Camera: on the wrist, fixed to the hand. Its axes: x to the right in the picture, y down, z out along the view.
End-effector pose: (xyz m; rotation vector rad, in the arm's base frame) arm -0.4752 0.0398 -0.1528 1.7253 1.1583 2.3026
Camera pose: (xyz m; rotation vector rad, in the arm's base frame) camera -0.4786 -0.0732 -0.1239 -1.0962 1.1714 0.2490
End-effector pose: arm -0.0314 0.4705 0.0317 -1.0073 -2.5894 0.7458
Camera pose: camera 0.0654 0.5356 0.0270 2.0703 -0.8767 -0.5759
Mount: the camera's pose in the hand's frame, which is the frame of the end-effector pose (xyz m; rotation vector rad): -0.0256 0.0968 -0.0600 -0.1414 0.5554 -3.0495
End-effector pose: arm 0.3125 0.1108 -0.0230 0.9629 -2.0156 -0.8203
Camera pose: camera 0.3392 0.1682 0.0751 -2.3572 -1.2502 0.9776
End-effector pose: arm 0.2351 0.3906 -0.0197 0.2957 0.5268 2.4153
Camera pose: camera 0.1821 0.2874 -0.0327 -0.7795 0.2708 -0.5579
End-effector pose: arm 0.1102 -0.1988 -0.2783 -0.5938 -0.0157 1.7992
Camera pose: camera 0.0522 -0.2699 -0.3504 -0.3548 -0.3938 -1.3171
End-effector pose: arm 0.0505 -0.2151 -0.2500 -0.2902 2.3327 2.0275
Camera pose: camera 0.0653 -0.2587 -0.1427 -2.0715 -0.2505 0.0285
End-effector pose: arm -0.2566 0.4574 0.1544 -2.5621 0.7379 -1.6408
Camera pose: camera -0.3537 0.3957 0.1348 0.3576 1.8002 0.3514
